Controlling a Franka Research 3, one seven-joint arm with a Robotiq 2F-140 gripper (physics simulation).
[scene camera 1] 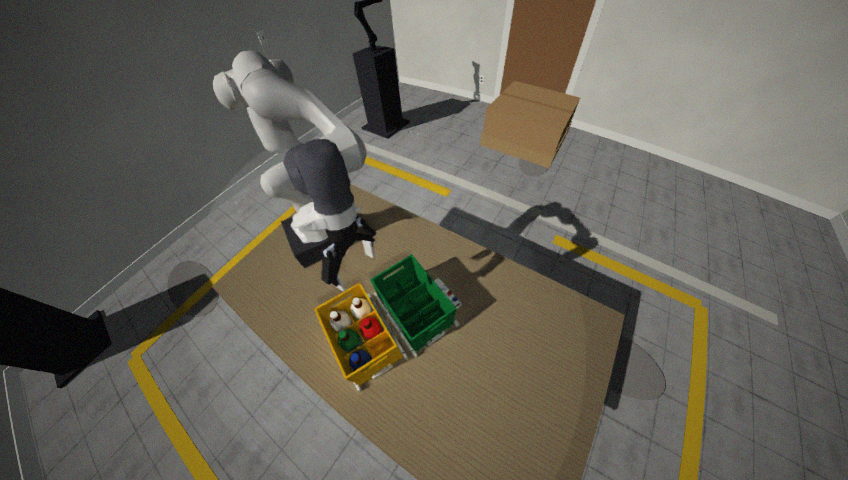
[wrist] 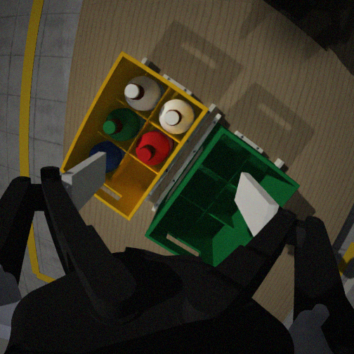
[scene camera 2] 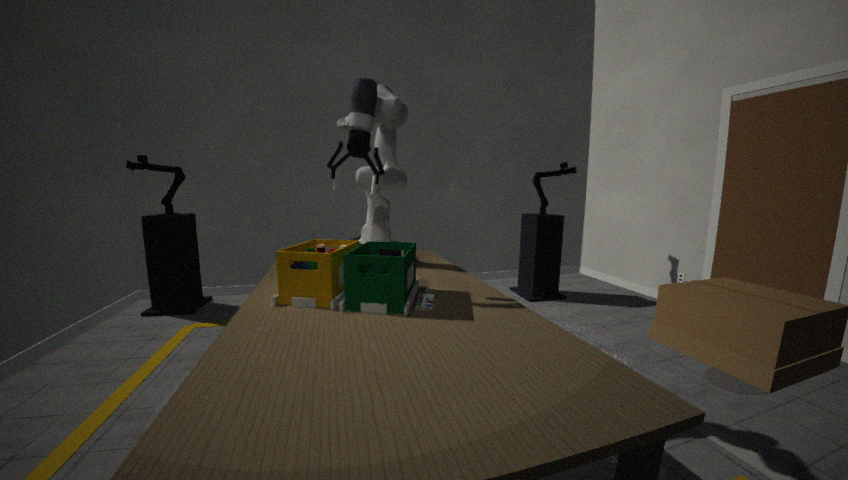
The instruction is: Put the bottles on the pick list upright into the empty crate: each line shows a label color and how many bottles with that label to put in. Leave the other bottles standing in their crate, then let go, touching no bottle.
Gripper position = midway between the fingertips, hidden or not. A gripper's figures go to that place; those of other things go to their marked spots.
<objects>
My gripper [wrist: 171, 176]: 0.20 m from the lens. A green bottle [wrist: 122, 123]: 0.46 m from the lens. A white bottle [wrist: 175, 116] is 0.39 m from the lens. The marked spots on the green bottle and the white bottle are 0.12 m apart.
</objects>
